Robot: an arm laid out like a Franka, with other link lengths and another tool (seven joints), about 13 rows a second.
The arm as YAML. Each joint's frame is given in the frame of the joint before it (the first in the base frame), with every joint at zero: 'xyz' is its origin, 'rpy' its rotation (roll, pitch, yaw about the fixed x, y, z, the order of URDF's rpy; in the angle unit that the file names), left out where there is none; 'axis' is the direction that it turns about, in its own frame. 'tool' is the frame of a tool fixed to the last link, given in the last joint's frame.
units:
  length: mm
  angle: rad
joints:
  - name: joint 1
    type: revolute
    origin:
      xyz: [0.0, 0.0, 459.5]
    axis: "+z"
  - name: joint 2
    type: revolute
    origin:
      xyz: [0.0, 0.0, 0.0]
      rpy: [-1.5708, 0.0, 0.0]
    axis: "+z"
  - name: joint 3
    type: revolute
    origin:
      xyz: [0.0, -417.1, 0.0]
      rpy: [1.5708, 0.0, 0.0]
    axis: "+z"
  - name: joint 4
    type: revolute
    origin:
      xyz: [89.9, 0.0, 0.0]
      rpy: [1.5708, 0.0, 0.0]
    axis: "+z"
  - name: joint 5
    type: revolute
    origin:
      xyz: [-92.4, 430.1, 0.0]
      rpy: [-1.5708, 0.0, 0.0]
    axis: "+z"
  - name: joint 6
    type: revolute
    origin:
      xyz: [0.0, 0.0, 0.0]
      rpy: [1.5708, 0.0, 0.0]
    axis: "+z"
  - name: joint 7
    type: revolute
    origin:
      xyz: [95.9, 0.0, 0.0]
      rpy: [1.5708, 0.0, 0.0]
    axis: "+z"
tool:
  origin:
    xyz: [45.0, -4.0, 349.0]
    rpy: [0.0, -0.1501, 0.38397]
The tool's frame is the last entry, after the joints.
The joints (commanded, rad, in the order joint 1, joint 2, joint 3, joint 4, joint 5, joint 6, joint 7), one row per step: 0.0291 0.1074 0.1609 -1.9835 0.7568 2.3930 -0.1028; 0.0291 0.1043 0.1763 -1.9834 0.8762 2.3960 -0.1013; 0.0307 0.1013 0.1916 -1.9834 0.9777 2.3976 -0.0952; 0.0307 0.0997 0.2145 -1.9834 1.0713 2.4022 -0.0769; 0.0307 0.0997 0.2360 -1.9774 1.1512 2.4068 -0.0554; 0.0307 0.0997 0.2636 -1.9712 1.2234 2.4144 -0.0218; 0.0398 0.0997 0.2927 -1.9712 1.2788 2.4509 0.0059; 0.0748 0.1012 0.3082 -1.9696 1.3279 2.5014 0.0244; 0.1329 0.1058 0.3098 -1.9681 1.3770 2.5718 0.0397; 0.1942 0.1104 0.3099 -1.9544 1.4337 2.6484 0.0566; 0.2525 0.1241 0.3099 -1.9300 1.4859 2.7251 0.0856; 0.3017 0.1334 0.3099 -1.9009 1.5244 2.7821 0.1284
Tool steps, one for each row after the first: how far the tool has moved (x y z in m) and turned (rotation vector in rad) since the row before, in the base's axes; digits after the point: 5 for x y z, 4 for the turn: 0.00084 0.02226 0.01420 0.1031 0.0168 -0.0468; -0.00054 0.02075 0.01277 0.0894 0.0195 -0.0385; -0.00195 0.02263 0.01136 0.0861 0.0280 -0.0385; -0.00037 0.02015 0.01288 0.0767 0.0259 -0.0342; -0.00262 0.02267 0.01214 0.0740 0.0343 -0.0324; -0.00262 0.02116 0.00677 0.0462 0.0221 -0.0336; -0.00486 0.02618 0.00543 0.0315 0.0110 -0.0254; -0.00559 0.02683 0.00174 0.0207 0.0079 -0.0320; -0.00397 0.02661 0.00973 0.0293 0.0036 -0.0407; -0.00202 0.02445 0.00779 0.0339 0.0160 -0.0475; -0.00424 0.02323 0.01284 0.0411 0.0220 -0.0383
